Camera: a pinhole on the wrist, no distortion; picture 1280 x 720 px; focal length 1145.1 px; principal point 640.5 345.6 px. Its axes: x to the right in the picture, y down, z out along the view. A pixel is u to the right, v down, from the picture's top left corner.
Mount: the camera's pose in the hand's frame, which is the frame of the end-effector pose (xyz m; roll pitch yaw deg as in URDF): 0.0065 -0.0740 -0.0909 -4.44 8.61 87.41
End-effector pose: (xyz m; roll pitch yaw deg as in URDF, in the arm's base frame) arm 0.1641 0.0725 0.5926 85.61 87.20 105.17
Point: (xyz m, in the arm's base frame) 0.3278 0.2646 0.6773
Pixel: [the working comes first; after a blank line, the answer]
In the camera's frame: 0.1515 0.0670 0.3425

1147.2 569.5
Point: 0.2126 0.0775 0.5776
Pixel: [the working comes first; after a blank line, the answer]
In the camera's frame: 0.0407 -0.0166 0.1451

961.4 214.7
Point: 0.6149 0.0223 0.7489
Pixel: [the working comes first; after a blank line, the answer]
In the camera's frame: -0.1974 0.1280 0.4867

176.0 646.8
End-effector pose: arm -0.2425 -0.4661 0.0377 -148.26 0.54 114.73
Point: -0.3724 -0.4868 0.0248
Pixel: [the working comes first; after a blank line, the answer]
In the camera's frame: -0.0506 -0.0428 0.1596

277.2 38.3
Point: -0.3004 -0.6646 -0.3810
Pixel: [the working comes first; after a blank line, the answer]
In the camera's frame: 0.0926 0.1243 0.5508

833.0 604.0
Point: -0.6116 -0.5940 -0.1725
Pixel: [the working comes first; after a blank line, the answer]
In the camera's frame: -0.2139 -0.0748 0.4424

86.9 152.1
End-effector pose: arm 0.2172 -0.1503 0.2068 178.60 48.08 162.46
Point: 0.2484 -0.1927 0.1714
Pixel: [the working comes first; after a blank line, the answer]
In the camera's frame: 0.0190 -0.0012 0.1503

785.0 336.5
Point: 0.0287 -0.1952 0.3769
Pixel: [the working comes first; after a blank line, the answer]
In the camera's frame: 0.0017 0.0327 -0.1481

behind the camera
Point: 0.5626 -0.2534 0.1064
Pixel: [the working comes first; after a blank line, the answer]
In the camera's frame: -0.0008 0.1418 0.4432

638.4 711.8
